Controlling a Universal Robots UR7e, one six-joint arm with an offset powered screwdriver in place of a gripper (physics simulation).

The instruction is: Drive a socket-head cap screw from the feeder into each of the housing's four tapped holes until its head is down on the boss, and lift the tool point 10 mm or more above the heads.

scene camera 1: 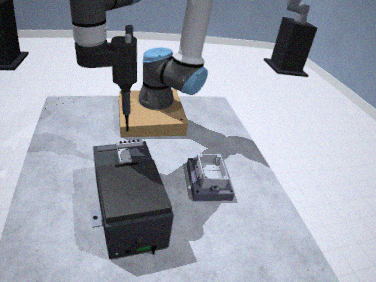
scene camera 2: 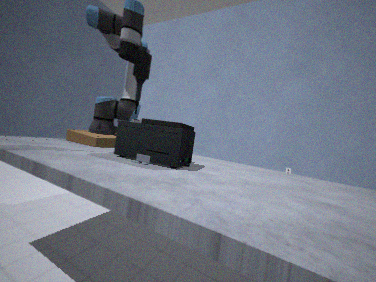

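Note:
My screwdriver [scene camera 1: 127, 130] points straight down, its thin bit above the back end of the feeder, near the front edge of the wooden base. Whether a screw is on the bit is too small to tell. In the scene camera 2 view the bit's tip cannot be made out behind the feeder. The black feeder [scene camera 1: 132, 187] [scene camera 2: 150, 142] stands on the table, with a row of small dark screw heads [scene camera 1: 131, 141] at its back edge. The light grey open-topped housing [scene camera 1: 216, 181] sits in a dark fixture [scene camera 1: 216, 197] to the right. Its tapped holes are too blurred to judge; it does not show in the scene camera 2 view.
The arm's wooden base block [scene camera 1: 155, 130] [scene camera 2: 90, 140] stands behind the feeder on the grey table [scene camera 1: 272, 235] [scene camera 2: 250, 200]. A small bracket [scene camera 1: 96, 219] [scene camera 2: 143, 158] sticks out from the feeder's side. Dark pedestals [scene camera 1: 292, 47] stand beyond the table.

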